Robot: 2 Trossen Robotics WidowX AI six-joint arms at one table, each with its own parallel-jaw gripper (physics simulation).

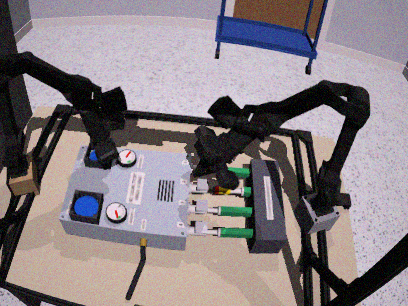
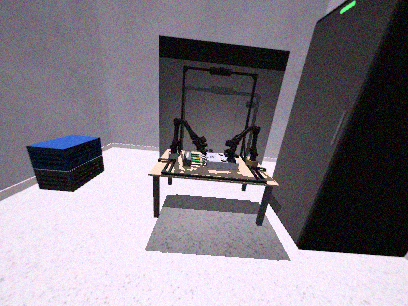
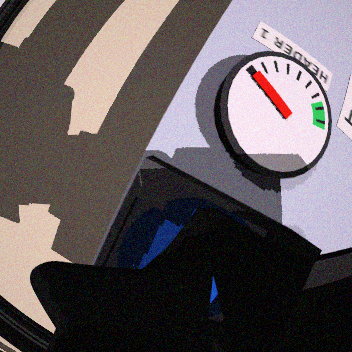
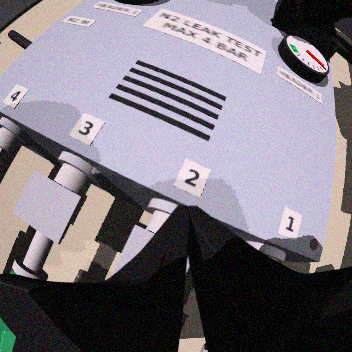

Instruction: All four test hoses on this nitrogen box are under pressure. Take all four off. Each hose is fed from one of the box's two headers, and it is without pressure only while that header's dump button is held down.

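Frame: origin at the left arm's base, x ahead, y left, z up, level; centimetres.
Where they show: left gripper, fingertip midpoint: (image 3: 205, 217) (image 4: 306, 38); right gripper, fingertip midpoint: (image 1: 194, 176) (image 2: 205, 155) (image 4: 185, 214); left arm's base at its link origin: (image 1: 19, 169) (image 2: 252, 159); right arm's base at its link origin: (image 1: 321, 205) (image 2: 173, 152).
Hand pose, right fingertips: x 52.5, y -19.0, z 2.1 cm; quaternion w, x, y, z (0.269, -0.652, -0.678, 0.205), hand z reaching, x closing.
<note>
Each offset is from my right fingertips to the top centre of the thing. "spot": to the spot under its first point.
The grey nitrogen box (image 1: 151, 212) (image 2: 221, 164) (image 4: 244, 140) lies on the table. Four green hoses run from its right side to a dark block @(spot: dx +15.8, dy -15.1, dz -2.5 cm) (image 1: 268, 209): hose 1 @(spot: dx +14.1, dy +0.7, dz -4.2 cm) (image 1: 238, 172), hose 2 @(spot: dx +13.6, dy -6.5, dz -4.1 cm) (image 1: 247, 191) with a red and yellow tag @(spot: dx +6.9, dy -3.8, dz -4.2 cm) (image 1: 221, 190), hose 3 @(spot: dx +7.6, dy -11.6, dz -4.1 cm) (image 1: 235, 211) and hose 4 @(spot: dx +5.2, dy -17.9, dz -4.1 cm) (image 1: 236, 232). My left gripper (image 1: 99, 155) (image 2: 232, 158) (image 3: 205, 217) is shut and sits on the far blue dump button @(dx -23.6, dy +16.2, dz -2.1 cm) (image 1: 93, 156) (image 3: 157, 237). The header 1 gauge @(spot: dx -15.7, dy +12.2, dz -1.1 cm) (image 1: 127, 158) (image 3: 276, 112) has its needle away from the green mark. My right gripper (image 1: 194, 173) (image 2: 201, 149) (image 4: 185, 214) is shut and empty at the box edge between ports 1 and 2, hiding port 1's coupler.
A second blue dump button @(dx -31.0, dy -1.3, dz -0.9 cm) (image 1: 86, 206) and gauge @(spot: dx -23.1, dy -5.1, dz -0.9 cm) (image 1: 116, 212) sit at the box's near left. A black supply hose @(spot: dx -22.8, dy -19.8, dz -9.1 cm) (image 1: 136, 273) leaves the front. Black frame rails (image 1: 306, 182) edge the table. A blue cart (image 1: 263, 34) stands behind; a dark cabinet (image 2: 324, 136) stands beside the table.
</note>
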